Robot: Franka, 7 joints.
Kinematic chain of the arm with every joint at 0, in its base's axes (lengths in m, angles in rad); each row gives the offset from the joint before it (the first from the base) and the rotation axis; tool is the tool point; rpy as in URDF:
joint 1: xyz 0 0 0.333 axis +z
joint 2: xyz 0 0 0 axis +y
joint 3: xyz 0 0 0.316 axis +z
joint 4: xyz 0.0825 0 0 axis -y
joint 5: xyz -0.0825 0 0.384 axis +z
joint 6: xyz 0 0 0 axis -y
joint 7: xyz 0.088 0 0 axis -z
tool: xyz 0 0 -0.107 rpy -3.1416 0 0
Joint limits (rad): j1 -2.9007..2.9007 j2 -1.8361..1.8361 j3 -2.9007..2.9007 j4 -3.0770..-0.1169 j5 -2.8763..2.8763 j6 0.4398..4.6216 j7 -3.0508..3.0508
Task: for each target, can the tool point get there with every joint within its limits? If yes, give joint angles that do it. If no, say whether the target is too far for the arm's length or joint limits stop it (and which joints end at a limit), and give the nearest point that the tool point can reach.
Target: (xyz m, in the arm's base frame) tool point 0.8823 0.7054 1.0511
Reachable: no: too far | nearest point 0.5655 0.4521 0.7932 | short by 0.481 m
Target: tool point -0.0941 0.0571 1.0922
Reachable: yes | joints -1.7570 -0.0783 -2.2097 -0.4295 -0.6032 3.9191 -1.6154
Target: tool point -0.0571 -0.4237 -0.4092
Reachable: no: joint limits stop it (at a limit: joint 2) | nearest point -0.0550 -0.4079 -0.3451 | short by 0.066 m
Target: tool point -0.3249 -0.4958 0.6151
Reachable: yes | joints -0.4569 0.1333 -1.6446 -1.8540 -1.8148 1.9402 2.0841
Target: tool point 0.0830 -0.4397 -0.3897
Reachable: no: joint limits stop it (at a limit: joint 2) | nearest point 0.0803 -0.4252 -0.3393 | short by 0.052 m
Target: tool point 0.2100 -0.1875 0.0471
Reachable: yes | joints -0.2309 1.0012 0.0091 -2.4810 1.6710 4.0172 1.1199
